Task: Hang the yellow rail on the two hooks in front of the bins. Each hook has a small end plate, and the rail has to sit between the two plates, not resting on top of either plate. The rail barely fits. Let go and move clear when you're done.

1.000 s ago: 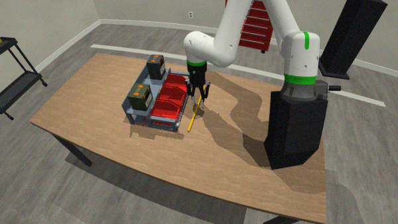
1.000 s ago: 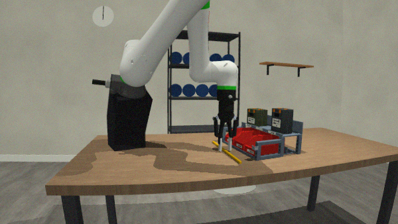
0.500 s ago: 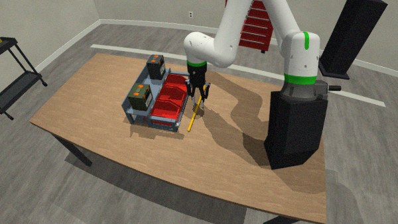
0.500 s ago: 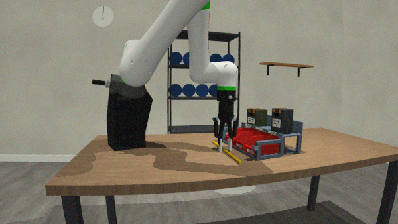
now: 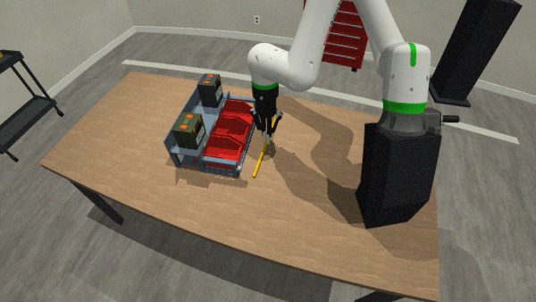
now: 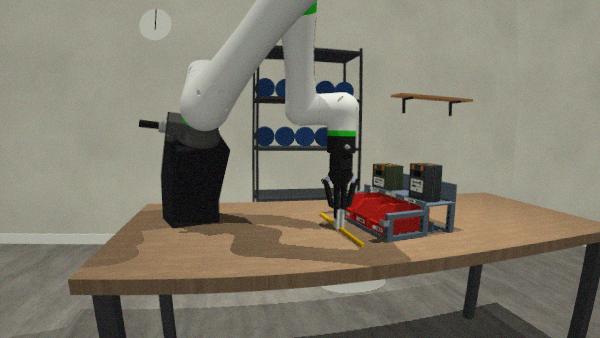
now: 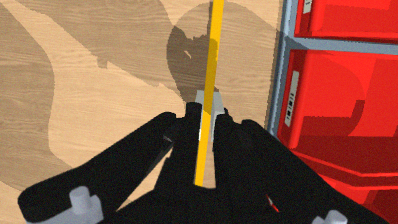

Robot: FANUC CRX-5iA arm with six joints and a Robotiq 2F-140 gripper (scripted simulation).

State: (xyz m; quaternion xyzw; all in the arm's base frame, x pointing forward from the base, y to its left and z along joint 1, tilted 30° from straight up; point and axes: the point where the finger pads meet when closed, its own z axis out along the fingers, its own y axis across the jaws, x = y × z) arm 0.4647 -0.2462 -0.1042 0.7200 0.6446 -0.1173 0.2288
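Now: the yellow rail 3 cm below my hand.
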